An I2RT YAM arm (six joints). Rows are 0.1 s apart.
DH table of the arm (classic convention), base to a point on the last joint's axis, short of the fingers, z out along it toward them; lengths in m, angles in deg. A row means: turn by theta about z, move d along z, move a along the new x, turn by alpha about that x. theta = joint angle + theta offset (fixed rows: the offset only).
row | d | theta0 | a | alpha
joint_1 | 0.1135 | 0 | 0.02 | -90
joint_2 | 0 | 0 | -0.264 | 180
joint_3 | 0 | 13.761 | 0.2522 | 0
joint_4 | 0 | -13.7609 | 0.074 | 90
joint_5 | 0 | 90 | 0 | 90
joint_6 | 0.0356 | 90 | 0 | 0
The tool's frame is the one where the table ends.
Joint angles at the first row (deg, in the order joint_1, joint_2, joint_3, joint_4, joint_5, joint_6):
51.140, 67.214, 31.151, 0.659, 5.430, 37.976
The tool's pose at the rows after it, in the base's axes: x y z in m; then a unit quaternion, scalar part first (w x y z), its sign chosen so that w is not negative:
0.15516, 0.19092, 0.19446, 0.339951, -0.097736, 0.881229, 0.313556
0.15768, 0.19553, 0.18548, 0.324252, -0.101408, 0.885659, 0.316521
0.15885, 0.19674, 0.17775, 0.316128, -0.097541, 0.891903, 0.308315
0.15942, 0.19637, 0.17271, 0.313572, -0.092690, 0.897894, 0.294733
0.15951, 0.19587, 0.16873, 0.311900, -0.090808, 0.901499, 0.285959
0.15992, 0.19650, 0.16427, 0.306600, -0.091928, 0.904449, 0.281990
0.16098, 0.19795, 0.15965, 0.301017, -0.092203, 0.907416, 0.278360
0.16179, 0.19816, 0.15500, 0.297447, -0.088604, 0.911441, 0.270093
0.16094, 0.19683, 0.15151, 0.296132, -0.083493, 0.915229, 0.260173
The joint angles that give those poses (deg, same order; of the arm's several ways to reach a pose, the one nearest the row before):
51.153, 69.131, 31.269, 2.937, 1.752, 37.582
51.152, 71.868, 31.153, 4.604, 0.252, 37.960
51.152, 73.577, 30.854, 5.130, 0.498, 38.425
51.151, 74.498, 30.720, 4.738, 1.578, 38.612
51.154, 75.126, 30.459, 4.698, 2.213, 38.617
51.152, 76.126, 30.288, 5.040, 2.077, 38.593
51.151, 77.448, 30.307, 5.521, 1.935, 38.677
51.109, 78.527, 30.234, 5.624, 2.439, 38.935
51.204, 78.843, 29.884, 5.294, 3.396, 39.325

